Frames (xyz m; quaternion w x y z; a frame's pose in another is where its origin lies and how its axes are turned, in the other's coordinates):
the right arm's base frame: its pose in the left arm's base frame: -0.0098 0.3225 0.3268 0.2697 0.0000 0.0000 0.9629
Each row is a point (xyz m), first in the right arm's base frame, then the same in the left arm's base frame.
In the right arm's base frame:
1: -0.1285 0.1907 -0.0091
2: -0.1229 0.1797 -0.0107
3: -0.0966 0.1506 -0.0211
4: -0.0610 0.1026 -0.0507
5: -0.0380 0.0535 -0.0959
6: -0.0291 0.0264 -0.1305
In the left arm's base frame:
1: 0.0009 0.0928 0.3177
2: 0.0019 0.1051 0.3161
3: -0.0055 0.1436 0.3057
4: -0.0110 0.2031 0.2761
5: -0.0051 0.2570 0.2309
6: 0.0014 0.2848 0.1963

